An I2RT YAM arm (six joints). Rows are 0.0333 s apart.
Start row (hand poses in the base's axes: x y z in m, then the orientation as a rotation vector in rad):
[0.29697 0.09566 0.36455 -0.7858 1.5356 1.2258]
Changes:
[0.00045 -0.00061 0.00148 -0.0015 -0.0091 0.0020]
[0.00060 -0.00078 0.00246 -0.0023 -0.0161 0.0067]
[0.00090 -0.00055 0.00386 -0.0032 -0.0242 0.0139]
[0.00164 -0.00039 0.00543 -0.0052 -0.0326 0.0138]
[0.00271 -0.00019 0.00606 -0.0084 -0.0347 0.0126]
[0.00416 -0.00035 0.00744 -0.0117 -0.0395 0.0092]
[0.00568 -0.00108 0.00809 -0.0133 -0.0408 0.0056]
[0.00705 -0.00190 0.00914 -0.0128 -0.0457 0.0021]
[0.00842 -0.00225 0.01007 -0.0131 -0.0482 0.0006]
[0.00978 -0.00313 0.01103 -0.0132 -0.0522 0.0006]
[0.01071 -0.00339 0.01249 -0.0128 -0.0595 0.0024]
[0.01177 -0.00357 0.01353 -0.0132 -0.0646 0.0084]
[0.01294 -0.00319 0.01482 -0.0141 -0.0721 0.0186]
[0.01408 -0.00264 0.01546 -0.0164 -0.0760 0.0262]
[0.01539 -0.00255 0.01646 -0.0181 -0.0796 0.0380]
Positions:
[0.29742 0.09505 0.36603 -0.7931 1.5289 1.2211]
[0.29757 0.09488 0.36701 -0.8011 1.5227 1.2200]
[0.29787 0.09511 0.36841 -0.8119 1.5152 1.2201]
[0.29861 0.09527 0.36998 -0.8172 1.5098 1.2139]
[0.29968 0.09547 0.37061 -0.8193 1.5107 1.2096]
[0.30113 0.09531 0.37199 -0.8209 1.5099 1.2022]
[0.30265 0.09458 0.37264 -0.8195 1.5108 1.1978]
[0.30402 0.09376 0.37369 -0.8186 1.5072 1.1928]
[0.30539 0.09341 0.37462 -0.8188 1.5058 1.1901]
[0.30675 0.09253 0.37558 -0.8208 1.5026 1.1878]
[0.30768 0.09227 0.37704 -0.8256 1.4959 1.1852]
[0.30874 0.09209 0.37808 -0.8335 1.4907 1.1864]
[0.30991 0.09247 0.37937 -0.8464 1.4829 1.1888]
[0.31105 0.09302 0.38001 -0.8562 1.4795 1.1904]
[0.31236 0.09311 0.38101 -0.8691 1.4750 1.1957]

